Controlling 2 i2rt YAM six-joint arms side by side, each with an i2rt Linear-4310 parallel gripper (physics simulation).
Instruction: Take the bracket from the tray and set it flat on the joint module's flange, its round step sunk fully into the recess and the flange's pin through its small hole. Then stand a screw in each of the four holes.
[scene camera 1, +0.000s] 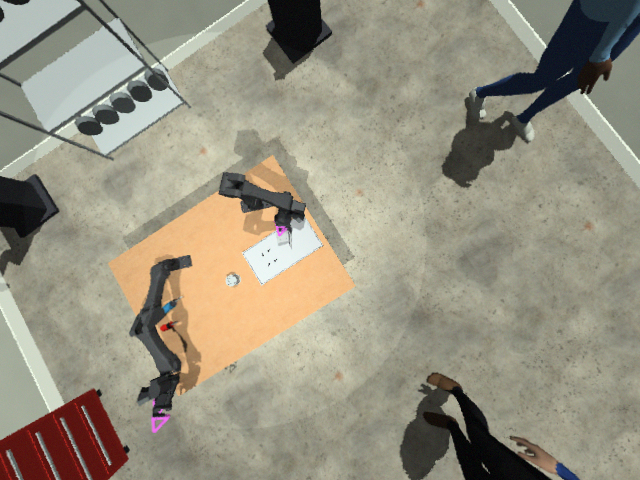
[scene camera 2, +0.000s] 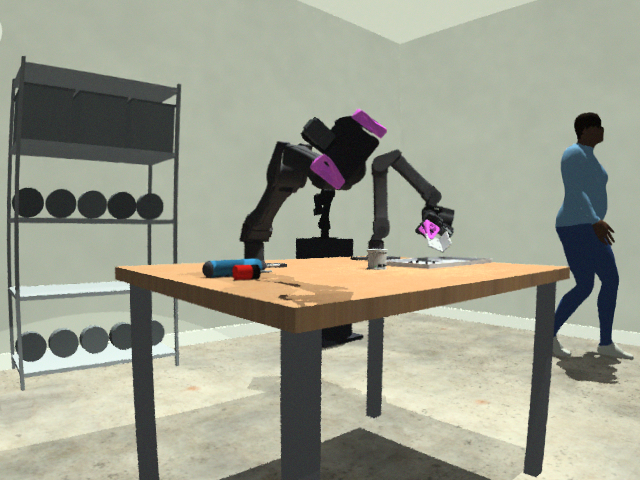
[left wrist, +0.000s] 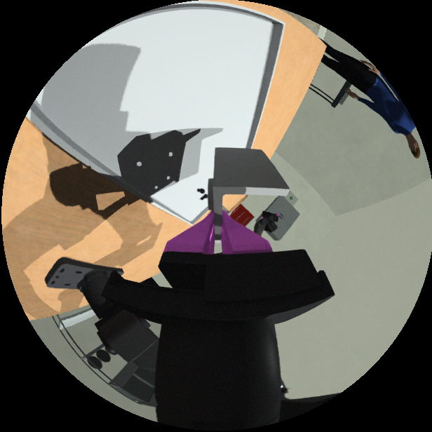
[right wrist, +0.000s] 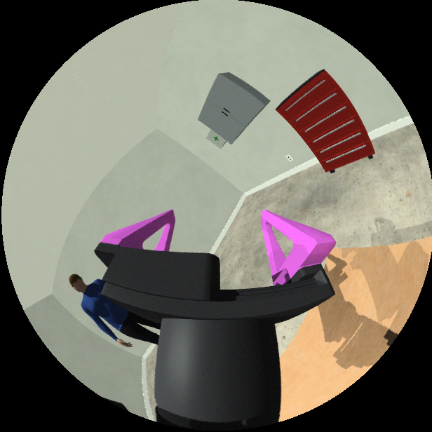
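Pixels of known places: left gripper, between the fingertips: (scene camera 1: 279, 235) (scene camera 2: 429, 239); right gripper, between the fingertips: (scene camera 1: 154, 424) (scene camera 2: 345, 134); left arm's base, origin of its link: (scene camera 1: 257, 203); right arm's base, origin of its link: (scene camera 1: 175, 264).
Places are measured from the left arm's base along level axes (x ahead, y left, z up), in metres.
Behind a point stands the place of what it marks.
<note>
My left gripper (scene camera 1: 281, 233) @[x 0.219, y 0.110, z 0.087 m] (scene camera 2: 431, 233) @[x 0.219, y 0.110, z 0.087 m] (left wrist: 217, 214) is shut on the grey L-shaped bracket (scene camera 1: 282, 239) @[x 0.243, y 0.117, z 0.066 m] (scene camera 2: 439, 241) @[x 0.218, y 0.155, z 0.079 m] (left wrist: 247, 167), holding it tilted above the tray (scene camera 1: 305, 238) @[x 0.259, y 0.235, z 0.004 m] (scene camera 2: 423, 264) @[x 0.449, y -0.072, z 0.014 m] (left wrist: 190, 75). The bracket's shadow with its holes falls on the tray. Small black screws (scene camera 1: 268, 258) @[x 0.326, y 0.001, z 0.004 m] (left wrist: 202, 191) stand or lie in the tray; which, I cannot tell. The joint module (scene camera 1: 232, 279) @[x 0.401, y -0.207, z 0.054 m] (scene camera 2: 376, 258) @[x 0.429, y -0.228, z 0.034 m], a small whitish cylinder, stands on the table beside the tray. Its recess and pin are too small to make out. My right gripper (scene camera 1: 158, 417) @[x 0.965, y -0.575, z 0.274 m] (scene camera 2: 351, 147) @[x 0.965, y -0.575, z 0.274 m] (right wrist: 217, 214) is open and empty, past the table edge.
A blue-handled tool (scene camera 1: 169, 306) @[x 0.478, y -0.607, z 0.039 m] (scene camera 2: 232, 267) @[x 0.529, y -0.679, z 0.024 m] and a red-handled tool (scene camera 1: 166, 327) @[x 0.592, y -0.651, z 0.031 m] (scene camera 2: 245, 271) @[x 0.609, y -0.663, z 0.021 m] lie on the table (scene camera 1: 217, 330) @[x 0.671, y -0.375, z 0.000 m] (scene camera 2: 330, 310) @[x 0.969, y -0.601, z -0.012 m] beside the right arm. A red drawer cabinet (scene camera 1: 62, 439) (right wrist: 332, 122) stands on the floor. People stand off the table.
</note>
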